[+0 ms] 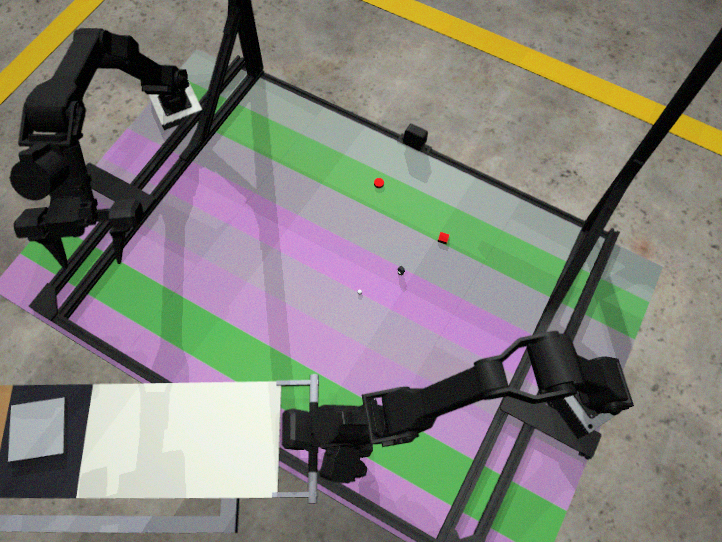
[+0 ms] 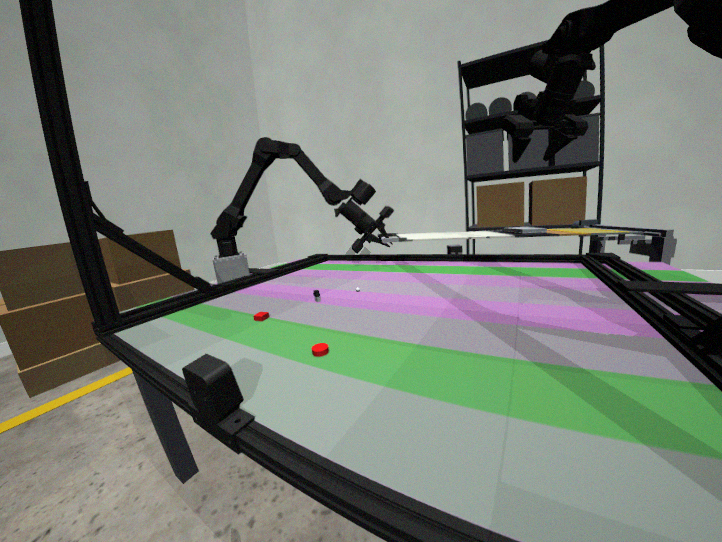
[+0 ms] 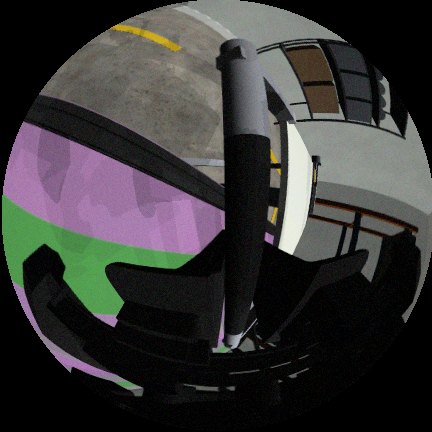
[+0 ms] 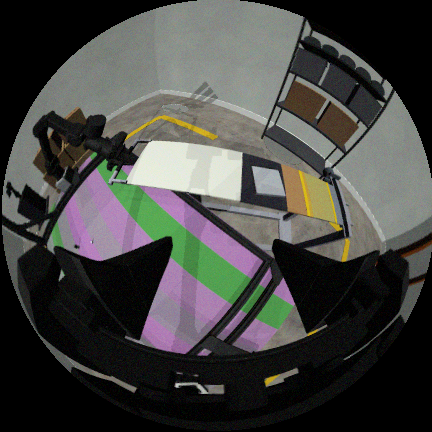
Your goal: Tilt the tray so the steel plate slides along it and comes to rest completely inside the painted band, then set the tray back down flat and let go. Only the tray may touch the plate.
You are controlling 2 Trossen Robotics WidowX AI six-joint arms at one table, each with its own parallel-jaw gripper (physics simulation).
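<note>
The long tray (image 1: 227, 420) (image 2: 449, 235) (image 3: 298, 190) (image 4: 190, 167) looks nearly level and has a white part, a dark part, an orange part and a yellow part crossed by a bright yellow line. The square grey steel plate (image 1: 36, 428) (image 4: 268, 181) lies wholly on the dark part, beside the orange; I cannot tell which part is the painted band. My left gripper (image 1: 313, 424) (image 2: 386, 239) (image 3: 232, 234) is shut on the tray's round handle bar (image 1: 313, 390) (image 3: 245, 185) at the white end. My right gripper (image 1: 92, 262) (image 2: 531, 158) (image 4: 223, 243) is open and empty, away from the tray.
A grey stand (image 1: 230, 516) (image 4: 285, 229) is under the tray. The striped table (image 1: 332, 256) (image 2: 443, 379) has dark frame rails and posts. A red disc (image 1: 379, 183) (image 2: 320, 349), a red block (image 1: 443, 237) (image 2: 261, 316) and a tiny white ball (image 1: 359, 292) (image 2: 357, 289) lie on it.
</note>
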